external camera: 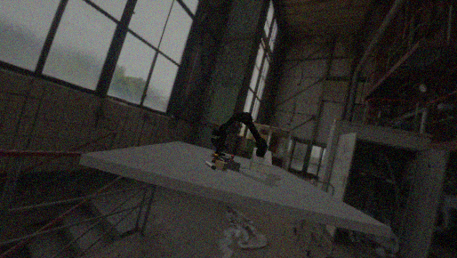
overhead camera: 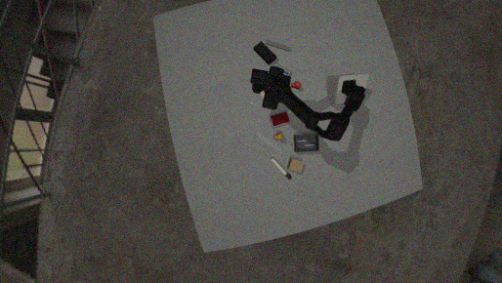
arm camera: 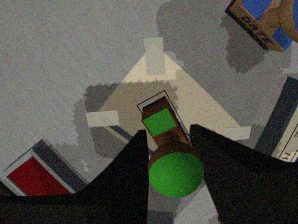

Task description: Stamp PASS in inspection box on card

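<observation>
My gripper tip is 1 cm past the green-knobbed stamp and 1 cm above it. The rest, counted from my gripper tip: blue-knobbed stamp (8 cm to the right, 3 cm ahead, 1 cm below); then blue-and-white box (9 cm to the right, 7 cm behind, 2 cm below); then cream card (3 cm below, 1 cm behind).
</observation>
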